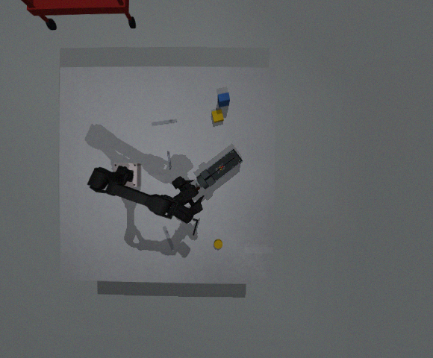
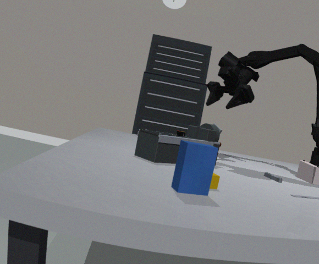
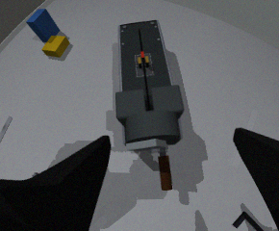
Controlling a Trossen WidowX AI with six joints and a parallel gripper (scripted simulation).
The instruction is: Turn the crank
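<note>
The brown crank handle is 2 cm behind my gripper tip, 2 cm to the right of it and 12 cm below it. The rest, counted from my gripper tip: red pointer: 10 cm ahead, 13 cm to the left, 10 cm below; black hex key: 1 cm behind, 23 cm to the right, 18 cm below; yellow block: 4 cm ahead, 42 cm to the left, 17 cm below.
</note>
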